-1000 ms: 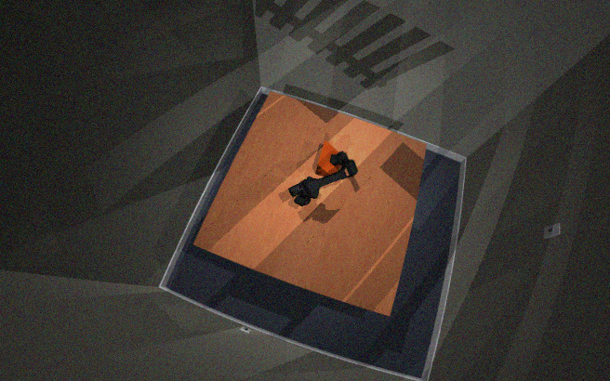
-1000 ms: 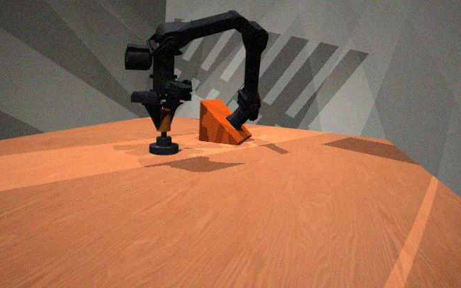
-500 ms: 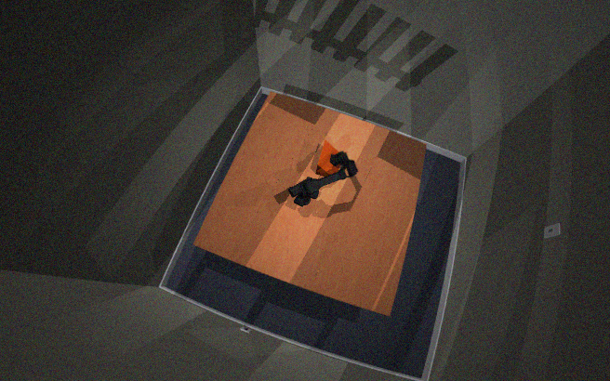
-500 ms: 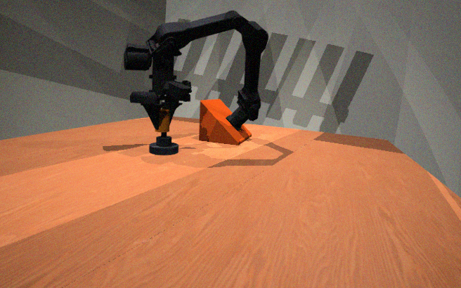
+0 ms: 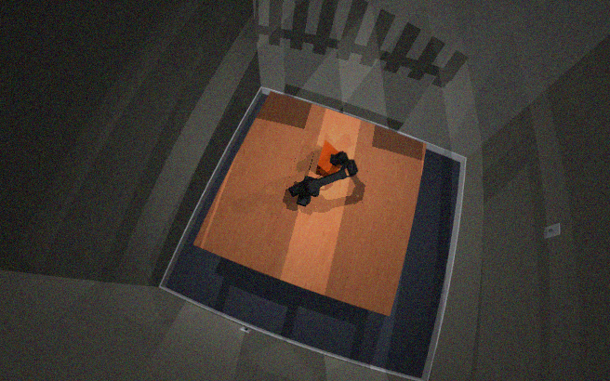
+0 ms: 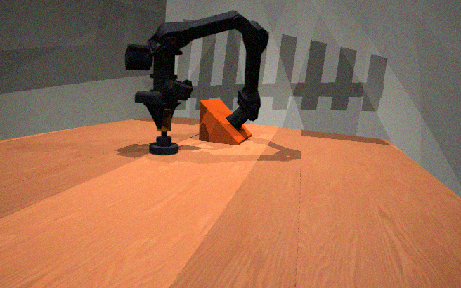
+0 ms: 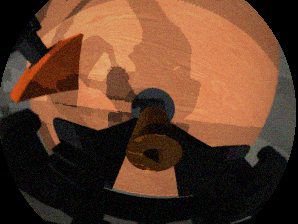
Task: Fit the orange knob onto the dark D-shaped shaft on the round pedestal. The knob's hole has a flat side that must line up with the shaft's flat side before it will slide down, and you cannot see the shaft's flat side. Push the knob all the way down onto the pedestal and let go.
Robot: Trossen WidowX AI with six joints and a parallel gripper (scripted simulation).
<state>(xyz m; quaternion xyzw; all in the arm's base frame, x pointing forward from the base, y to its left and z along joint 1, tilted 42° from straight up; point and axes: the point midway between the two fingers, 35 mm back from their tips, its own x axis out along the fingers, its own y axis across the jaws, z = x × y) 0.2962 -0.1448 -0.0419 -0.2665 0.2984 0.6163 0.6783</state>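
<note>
Now: gripper tip 2 cm below the orange knob. From my gripper tip the other things lie so: dark round pedestal 4 cm below.
</note>
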